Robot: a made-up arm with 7 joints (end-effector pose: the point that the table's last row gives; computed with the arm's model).
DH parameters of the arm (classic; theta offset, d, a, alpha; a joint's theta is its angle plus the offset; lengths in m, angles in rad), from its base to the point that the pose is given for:
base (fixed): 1.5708 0.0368 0 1.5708
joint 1: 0 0.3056 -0.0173 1.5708
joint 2: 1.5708 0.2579 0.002 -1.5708
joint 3: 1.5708 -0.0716 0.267 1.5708
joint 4: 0 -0.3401 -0.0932 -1.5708
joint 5: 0 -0.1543 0.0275 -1.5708
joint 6: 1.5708 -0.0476 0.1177 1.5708
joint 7: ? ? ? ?
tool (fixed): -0.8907 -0.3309 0 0
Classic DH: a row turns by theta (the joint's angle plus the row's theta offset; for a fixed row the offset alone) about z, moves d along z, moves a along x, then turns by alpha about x.
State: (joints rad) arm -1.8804 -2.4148 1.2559 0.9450 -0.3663 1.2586 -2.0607
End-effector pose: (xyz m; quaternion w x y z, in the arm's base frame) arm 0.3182 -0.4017 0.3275 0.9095 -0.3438 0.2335 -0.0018
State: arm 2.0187 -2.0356 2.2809 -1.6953 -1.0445 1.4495 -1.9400
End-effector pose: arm 0.4867 0.7370 0.2274 0.3156 0.3776 0.4756 -0.7291
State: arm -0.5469 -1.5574 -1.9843 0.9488 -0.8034 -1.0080 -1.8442
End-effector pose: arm -0.2694 0.3908 -0.3103 0.3195 0.6285 -0.1383 0.6956
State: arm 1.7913 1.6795 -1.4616 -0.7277 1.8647 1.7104 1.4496
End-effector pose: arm 0.1090 0.1409 -0.2355 0.7027 0.2467 0.4021 0.5325
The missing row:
joint 7: -0.6801 0 0.1884 0
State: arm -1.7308 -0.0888 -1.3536 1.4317 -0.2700 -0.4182 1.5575
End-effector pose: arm 0.8859 0.2999 -0.4313 0.9930 0.0679 -0.0737 0.0627
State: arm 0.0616 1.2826 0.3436 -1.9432 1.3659 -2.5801 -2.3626
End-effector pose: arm 0.1145 0.5011 -0.4899 0.3063 0.0044 0.3396 -0.8893
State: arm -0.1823 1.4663 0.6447 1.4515 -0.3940 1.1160 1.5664
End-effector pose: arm 0.6705 0.4890 -0.5058 0.8956 -0.3310 -0.0839 0.2852
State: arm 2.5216 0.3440 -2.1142 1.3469 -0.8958 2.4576 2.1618
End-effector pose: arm 0.5214 0.2215 0.0002 0.6319 -0.0150 0.7137 -0.3020
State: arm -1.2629 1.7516 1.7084 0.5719 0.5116 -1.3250 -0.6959
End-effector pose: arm 0.8522 -0.3537 -0.5920 0.6044 -0.3263 -0.5616 0.4613
